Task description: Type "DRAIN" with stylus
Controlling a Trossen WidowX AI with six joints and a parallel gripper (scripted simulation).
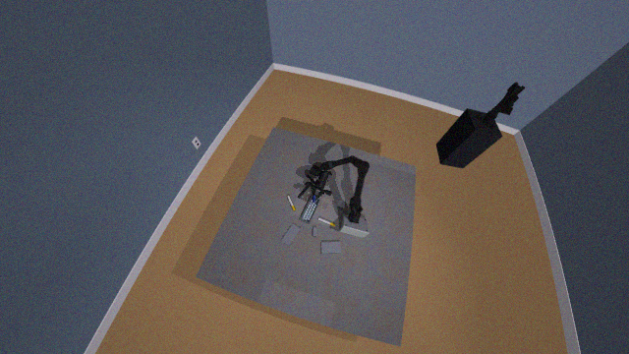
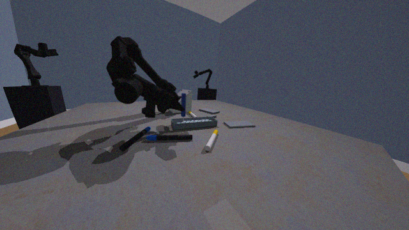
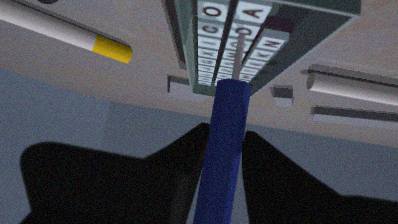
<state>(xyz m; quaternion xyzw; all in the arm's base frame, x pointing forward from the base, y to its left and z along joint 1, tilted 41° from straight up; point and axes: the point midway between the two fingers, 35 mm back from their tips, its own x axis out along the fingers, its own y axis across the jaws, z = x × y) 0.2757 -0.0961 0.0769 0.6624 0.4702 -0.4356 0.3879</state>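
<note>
Right now my gripper tip is 10 mm above the stylus. Also, from my gripper tip: stylus tip (50 mm below); then flat grey pad (110 mm ahead, 240 mm to the left, 70 mm below).
</note>
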